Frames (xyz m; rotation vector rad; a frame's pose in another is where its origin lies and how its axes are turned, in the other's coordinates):
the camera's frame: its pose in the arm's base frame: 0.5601 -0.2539 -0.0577 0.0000 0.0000 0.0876
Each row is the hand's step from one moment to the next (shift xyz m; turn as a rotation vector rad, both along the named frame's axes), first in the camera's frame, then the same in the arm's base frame.
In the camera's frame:
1: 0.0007 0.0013 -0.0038 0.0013 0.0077 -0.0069
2: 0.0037 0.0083 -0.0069 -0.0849 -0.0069 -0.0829
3: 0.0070 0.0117 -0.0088 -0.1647 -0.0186 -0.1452
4: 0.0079 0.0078 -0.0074 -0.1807 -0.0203 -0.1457
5: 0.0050 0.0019 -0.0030 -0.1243 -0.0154 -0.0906
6: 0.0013 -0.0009 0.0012 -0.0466 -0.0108 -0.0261
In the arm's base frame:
1: 0.0006 0.0014 -0.0038 0.0006 0.0078 -0.0069
2: 0.0030 0.0086 -0.0069 -0.0840 -0.0143 -0.0829
3: 0.0059 0.0123 -0.0088 -0.1624 -0.0329 -0.1452
4: 0.0072 0.0085 -0.0074 -0.1782 -0.0360 -0.1457
5: 0.0048 0.0023 -0.0030 -0.1225 -0.0262 -0.0906
6: 0.0014 -0.0008 0.0012 -0.0455 -0.0148 -0.0261

